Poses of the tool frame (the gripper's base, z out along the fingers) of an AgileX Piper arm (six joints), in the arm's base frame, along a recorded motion.
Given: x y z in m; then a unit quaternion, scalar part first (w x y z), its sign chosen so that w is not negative.
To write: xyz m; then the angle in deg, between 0 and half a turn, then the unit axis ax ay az. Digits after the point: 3 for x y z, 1 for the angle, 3 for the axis.
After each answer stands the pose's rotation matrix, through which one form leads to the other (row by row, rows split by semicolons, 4 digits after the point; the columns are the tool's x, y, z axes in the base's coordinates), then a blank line. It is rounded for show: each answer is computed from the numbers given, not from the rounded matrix.
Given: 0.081, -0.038, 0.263, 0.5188, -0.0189, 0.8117, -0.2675
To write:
0.081, -0.038, 0.263, 117.5, -0.022, 0.950, -0.313
-0.4609 0.2469 0.8524; -0.3083 0.8562 -0.4147; -0.8322 -0.4539 -0.3185

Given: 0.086, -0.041, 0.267, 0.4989, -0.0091, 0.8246, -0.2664
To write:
0.086, -0.041, 0.267, 120.1, -0.011, 0.952, -0.307
-0.5020 0.2508 0.8277; -0.2808 0.8579 -0.4303; -0.8180 -0.4485 -0.3602

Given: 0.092, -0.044, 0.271, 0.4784, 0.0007, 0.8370, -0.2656
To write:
0.092, -0.044, 0.271, 122.8, 0.001, 0.953, -0.302
-0.5423 0.2553 0.8005; -0.2530 0.8589 -0.4453; -0.8012 -0.4440 -0.4012

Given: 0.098, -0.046, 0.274, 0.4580, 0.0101, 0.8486, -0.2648
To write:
0.098, -0.046, 0.274, 125.5, 0.011, 0.955, -0.298
-0.5803 0.2597 0.7719; -0.2254 0.8596 -0.4586; -0.7826 -0.4401 -0.4403

